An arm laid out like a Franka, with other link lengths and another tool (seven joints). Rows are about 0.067 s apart.
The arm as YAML. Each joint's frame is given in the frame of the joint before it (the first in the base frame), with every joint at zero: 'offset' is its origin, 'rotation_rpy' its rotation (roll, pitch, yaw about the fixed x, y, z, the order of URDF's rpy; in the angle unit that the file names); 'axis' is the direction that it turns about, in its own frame. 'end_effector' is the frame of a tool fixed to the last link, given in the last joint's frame.
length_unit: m
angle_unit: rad
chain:
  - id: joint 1
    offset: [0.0, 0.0, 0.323]
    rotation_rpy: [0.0, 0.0, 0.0]
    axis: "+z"
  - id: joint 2
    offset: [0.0, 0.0, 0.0]
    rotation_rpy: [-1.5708, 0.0, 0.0]
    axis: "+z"
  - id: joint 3
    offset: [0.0, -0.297, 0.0]
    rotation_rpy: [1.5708, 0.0, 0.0]
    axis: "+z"
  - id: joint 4
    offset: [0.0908, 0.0, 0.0]
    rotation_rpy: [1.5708, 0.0, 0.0]
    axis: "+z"
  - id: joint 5
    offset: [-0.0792, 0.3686, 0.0]
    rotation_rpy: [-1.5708, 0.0, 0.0]
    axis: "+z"
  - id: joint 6
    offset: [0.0, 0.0, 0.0]
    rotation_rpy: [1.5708, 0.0, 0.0]
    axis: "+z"
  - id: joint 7
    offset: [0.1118, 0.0, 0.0]
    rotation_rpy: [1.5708, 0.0, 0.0]
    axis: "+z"
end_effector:
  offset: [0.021, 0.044, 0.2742]
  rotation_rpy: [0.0, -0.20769, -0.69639]
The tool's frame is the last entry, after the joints.
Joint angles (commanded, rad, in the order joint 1, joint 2, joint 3, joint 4, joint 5, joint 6, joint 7), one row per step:
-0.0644 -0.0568 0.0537 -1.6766 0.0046 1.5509 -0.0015
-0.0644 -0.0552 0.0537 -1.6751 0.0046 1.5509 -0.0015
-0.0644 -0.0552 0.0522 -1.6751 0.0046 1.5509 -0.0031
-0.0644 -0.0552 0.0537 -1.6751 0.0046 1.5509 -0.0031
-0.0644 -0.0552 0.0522 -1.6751 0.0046 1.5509 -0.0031
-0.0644 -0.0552 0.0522 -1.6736 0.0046 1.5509 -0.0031
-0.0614 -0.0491 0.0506 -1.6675 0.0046 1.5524 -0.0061
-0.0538 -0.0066 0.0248 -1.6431 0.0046 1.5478 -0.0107
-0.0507 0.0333 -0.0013 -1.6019 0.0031 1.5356 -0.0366
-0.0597 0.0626 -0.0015 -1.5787 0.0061 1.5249 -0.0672
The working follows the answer.
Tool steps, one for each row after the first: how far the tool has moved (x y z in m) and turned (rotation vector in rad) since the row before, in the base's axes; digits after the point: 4 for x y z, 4 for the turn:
0.0005 0.0000 -0.0002 0.0001 0.0001 0.0000
0.0000 -0.0008 0.0000 0.0002 0.0000 0.0001
0.0001 0.0008 0.0000 -0.0001 0.0000 0.0015
-0.0001 -0.0008 0.0000 0.0001 0.0000 -0.0015
0.0003 0.0000 0.0007 0.0000 -0.0015 0.0000
0.0025 0.0008 -0.0003 0.0006 -0.0015 0.0044
0.0066 -0.0105 -0.0129 0.0031 0.0226 -0.0136
0.0082 -0.0134 -0.0045 0.0015 0.0107 0.0029
0.0048 -0.0041 -0.0074 0.0072 0.0163 0.0211

Tool pose at each row, in the base's axes (x y z in m, rotation vector in rad; rounded; the steps above come from the unrounded poses):
0.5590 -0.0485 0.4029 2.8892 1.0410 -0.4010
0.5595 -0.0485 0.4027 2.8893 1.0411 -0.4011
0.5595 -0.0493 0.4027 2.8894 1.0413 -0.4010
0.5595 -0.0485 0.4027 2.8883 1.0434 -0.4010
0.5595 -0.0493 0.4027 2.8894 1.0413 -0.4010
0.5598 -0.0493 0.4035 2.8892 1.0411 -0.3988
0.5623 -0.0485 0.4032 2.8867 1.0474 -0.3961
0.5688 -0.0590 0.3903 2.9003 1.0331 -0.4291
0.5770 -0.0724 0.3858 2.9006 1.0394 -0.4444
0.5818 -0.0765 0.3784 2.8943 1.0749 -0.4652

